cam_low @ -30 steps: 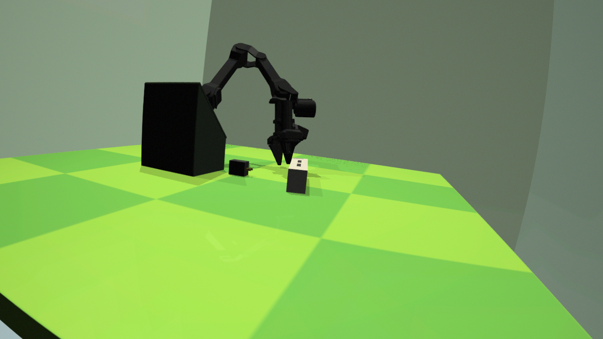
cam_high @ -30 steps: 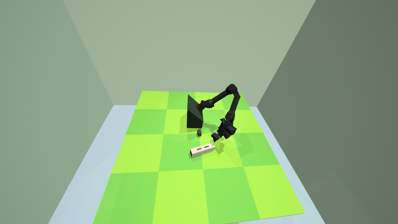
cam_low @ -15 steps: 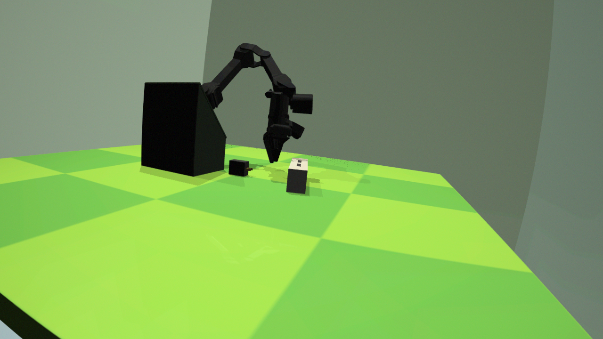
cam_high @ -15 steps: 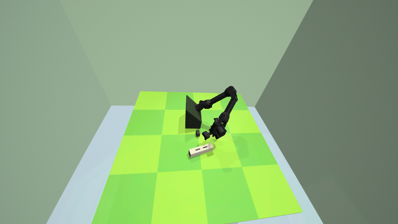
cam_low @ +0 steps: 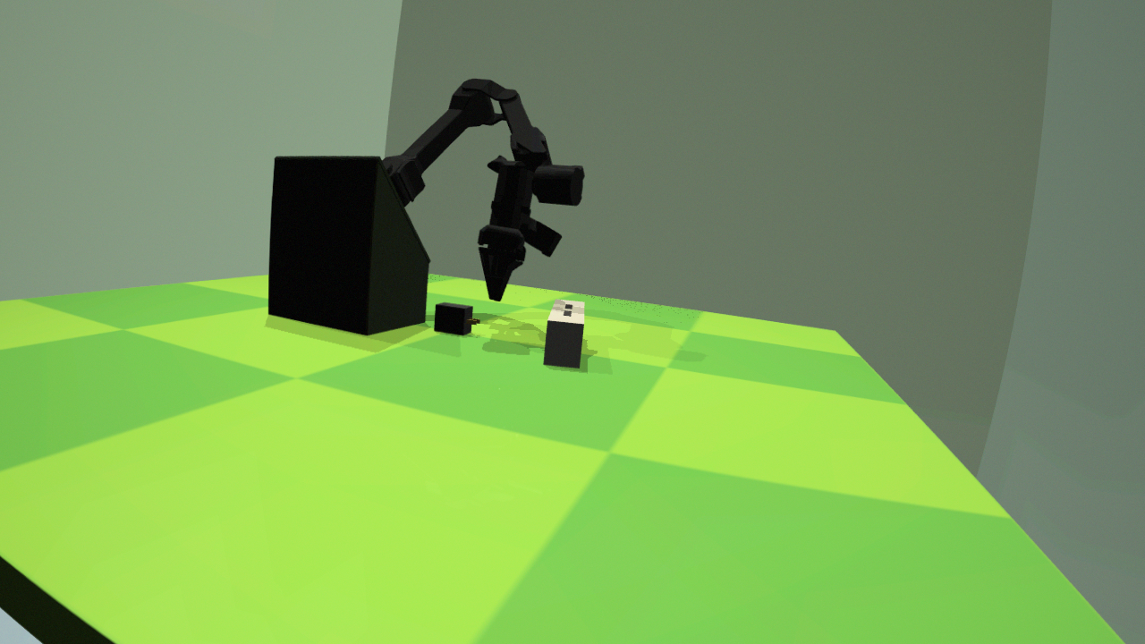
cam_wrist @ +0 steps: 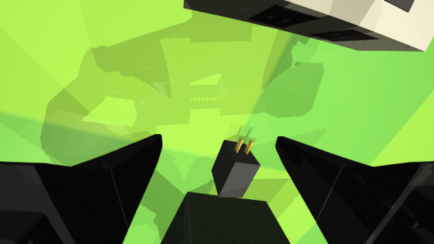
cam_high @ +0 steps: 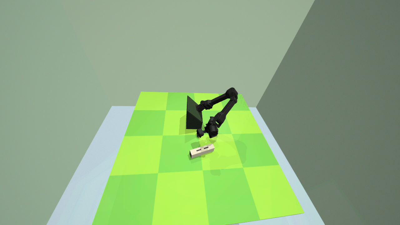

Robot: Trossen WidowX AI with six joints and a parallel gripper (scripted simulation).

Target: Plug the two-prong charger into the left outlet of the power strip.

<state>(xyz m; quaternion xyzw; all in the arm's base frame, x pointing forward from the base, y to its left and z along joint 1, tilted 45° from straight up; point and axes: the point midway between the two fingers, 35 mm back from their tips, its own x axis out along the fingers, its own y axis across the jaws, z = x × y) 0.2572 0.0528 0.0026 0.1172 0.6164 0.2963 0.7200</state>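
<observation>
Now: the charger 4 cm to the right of my gripper tip, 3 cm below it and 3 cm behind it.
</observation>
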